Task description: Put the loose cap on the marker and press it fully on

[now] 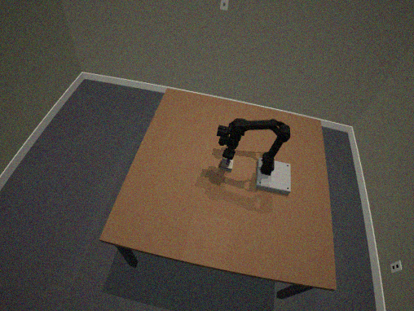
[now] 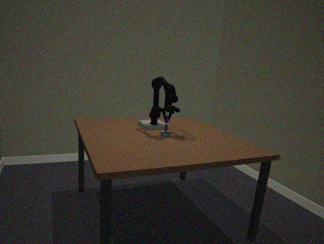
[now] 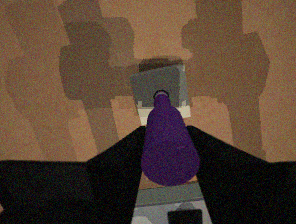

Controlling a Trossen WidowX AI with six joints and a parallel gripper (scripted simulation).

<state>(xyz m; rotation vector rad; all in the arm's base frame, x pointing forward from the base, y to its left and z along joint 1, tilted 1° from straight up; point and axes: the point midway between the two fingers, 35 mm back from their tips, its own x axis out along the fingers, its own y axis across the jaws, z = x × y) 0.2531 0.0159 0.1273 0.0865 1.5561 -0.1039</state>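
The holder block is 110 mm below my gripper tip. Round my gripper tip: purple cap (10 mm above).
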